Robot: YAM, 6 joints.
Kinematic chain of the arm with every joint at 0, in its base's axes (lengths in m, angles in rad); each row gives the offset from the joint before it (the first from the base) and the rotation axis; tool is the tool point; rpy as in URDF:
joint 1: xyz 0 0 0.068 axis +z
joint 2: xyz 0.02 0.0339 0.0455 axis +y
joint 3: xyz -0.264 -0.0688 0 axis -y
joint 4: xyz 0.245 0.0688 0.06 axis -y
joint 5: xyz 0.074 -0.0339 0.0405 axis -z
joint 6: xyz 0.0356 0 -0.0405 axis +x
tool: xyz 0 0 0 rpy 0 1.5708 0
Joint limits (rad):
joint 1: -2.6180..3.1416
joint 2: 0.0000..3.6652
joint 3: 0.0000..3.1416
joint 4: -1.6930..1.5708
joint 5: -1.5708..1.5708
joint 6: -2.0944..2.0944
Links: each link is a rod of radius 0.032 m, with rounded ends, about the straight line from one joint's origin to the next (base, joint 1, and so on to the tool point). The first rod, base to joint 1, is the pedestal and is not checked.
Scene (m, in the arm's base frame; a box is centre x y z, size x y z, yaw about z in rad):
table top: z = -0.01
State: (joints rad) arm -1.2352 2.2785 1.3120 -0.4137 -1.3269 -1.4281
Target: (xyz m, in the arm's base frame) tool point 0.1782 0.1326 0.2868
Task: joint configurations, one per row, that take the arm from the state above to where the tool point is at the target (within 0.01 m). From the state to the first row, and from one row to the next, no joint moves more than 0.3 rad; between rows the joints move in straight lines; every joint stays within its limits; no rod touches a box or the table.
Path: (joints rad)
1: -0.9494 2.1022 1.2524 -0.4780 -1.3493 -1.4281
2: -0.6636 1.9259 1.1928 -0.5423 -1.3717 -1.4281
3: -0.3777 1.7495 1.1333 -0.6065 -1.3941 -1.4281
4: -0.0919 1.5732 1.0737 -0.6708 -1.4165 -1.4281
5: 0.1939 1.3969 1.0141 -0.7351 -1.4388 -1.4281
6: 0.4797 1.2206 0.9545 -0.7994 -1.4612 -1.4281

